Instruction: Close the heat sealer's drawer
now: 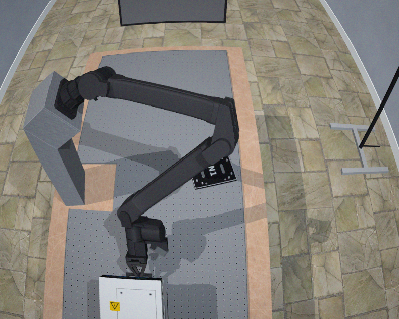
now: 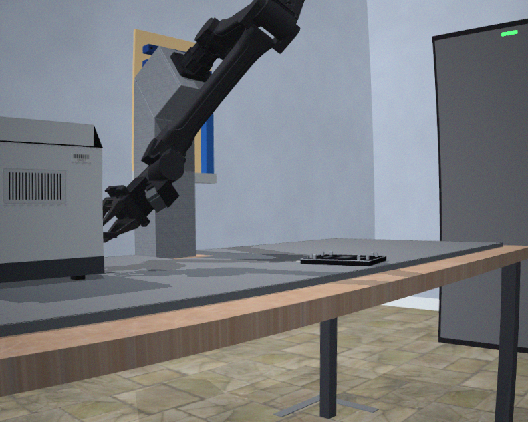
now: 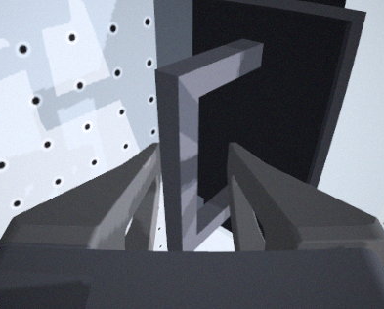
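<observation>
Right now my hand is 1 cm past the sealer drawer, 11 cm to the left of it and 1 cm above it. Also, from my hand: white tag 19 cm ahead, 43 cm to the left, 8 cm below.
</observation>
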